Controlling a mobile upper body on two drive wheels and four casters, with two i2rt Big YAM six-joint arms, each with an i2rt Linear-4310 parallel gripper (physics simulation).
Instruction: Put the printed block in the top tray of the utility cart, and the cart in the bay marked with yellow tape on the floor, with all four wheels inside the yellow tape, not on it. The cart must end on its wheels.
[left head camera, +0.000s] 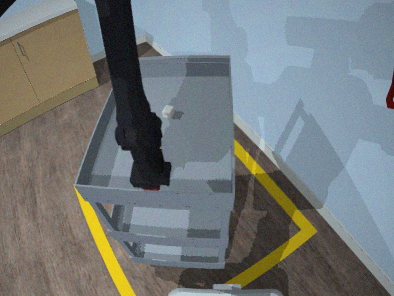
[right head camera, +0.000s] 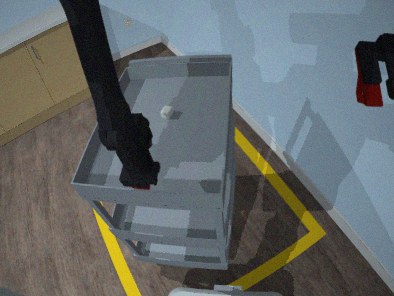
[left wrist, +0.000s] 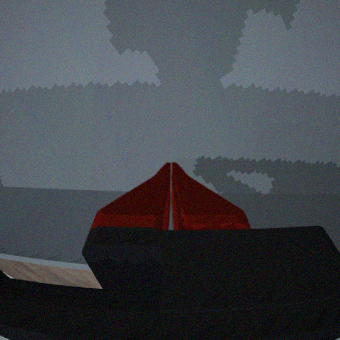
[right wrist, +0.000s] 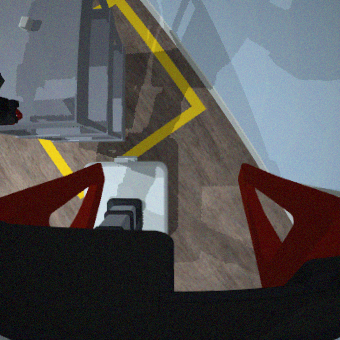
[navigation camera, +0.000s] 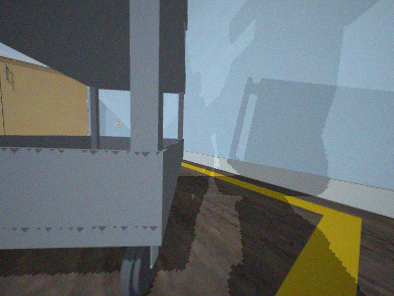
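Observation:
The grey utility cart (left head camera: 155, 196) (right head camera: 150, 195) (right wrist: 102, 75) (navigation camera: 80, 195) stands upright, with one wheel showing in the navigation view. The small whitish block (left head camera: 168, 111) (right head camera: 167, 111) (right wrist: 29, 23) lies in its top tray. The yellow tape (left head camera: 285, 252) (right head camera: 295, 250) (right wrist: 172, 72) (navigation camera: 345, 235) runs on the floor at both sides of the cart; the far wheels are hidden. My left gripper (left head camera: 151, 189) (right head camera: 142, 187) (left wrist: 170, 169) is shut and empty, at the near wall of the top tray. My right gripper (right head camera: 374, 102) (right wrist: 170, 170) is open and empty, off to the right of the cart.
A blue wall (left head camera: 345, 120) (right head camera: 345, 150) (navigation camera: 290, 125) with a white baseboard runs along the right. A wooden cabinet (left head camera: 50, 60) (right head camera: 50, 75) (navigation camera: 45, 100) stands at the back left. My white base (left head camera: 225, 292) (right wrist: 150, 190) is close to the cart's near end.

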